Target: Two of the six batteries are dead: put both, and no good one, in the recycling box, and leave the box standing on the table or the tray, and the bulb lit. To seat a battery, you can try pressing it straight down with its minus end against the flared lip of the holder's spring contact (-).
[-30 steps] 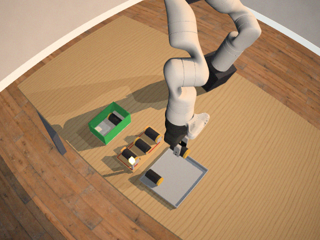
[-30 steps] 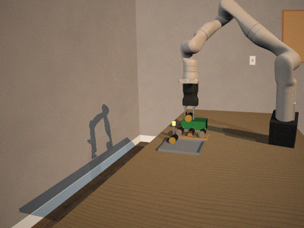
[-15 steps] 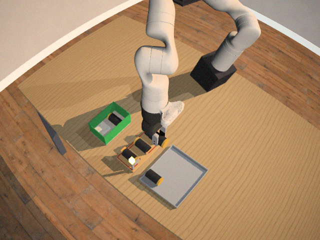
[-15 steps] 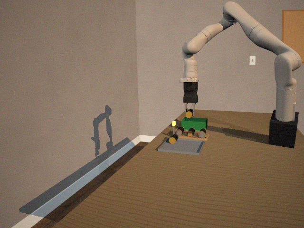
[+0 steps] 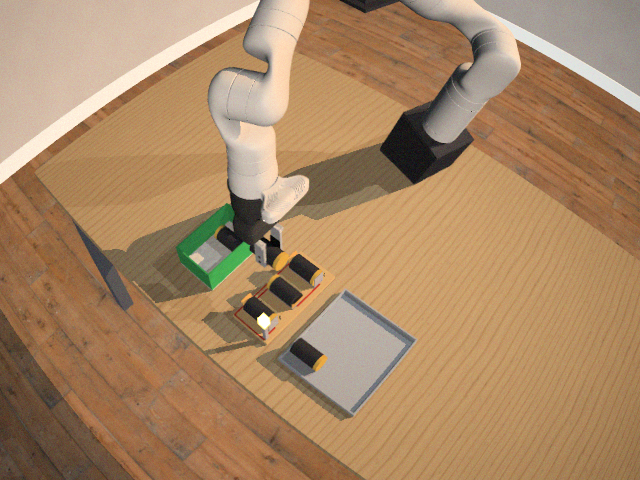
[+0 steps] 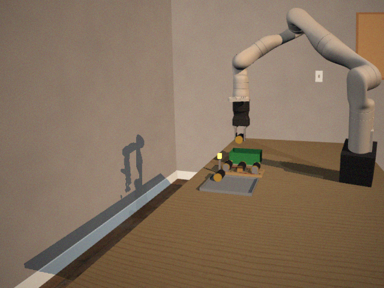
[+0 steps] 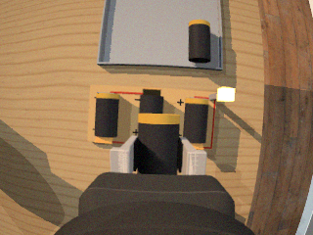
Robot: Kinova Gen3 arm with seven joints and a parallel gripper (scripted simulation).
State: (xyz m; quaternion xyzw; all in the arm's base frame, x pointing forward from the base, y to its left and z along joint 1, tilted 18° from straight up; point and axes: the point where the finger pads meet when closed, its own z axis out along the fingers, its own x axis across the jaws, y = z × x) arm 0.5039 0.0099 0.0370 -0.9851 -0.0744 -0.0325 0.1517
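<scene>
Right now the green recycling box is 2 cm ahead of my hand, 15 cm to the right of it and 14 cm below it. The rest, counted from my hand: grey tray: 3 cm behind, 19 cm to the left, 16 cm below.
</scene>
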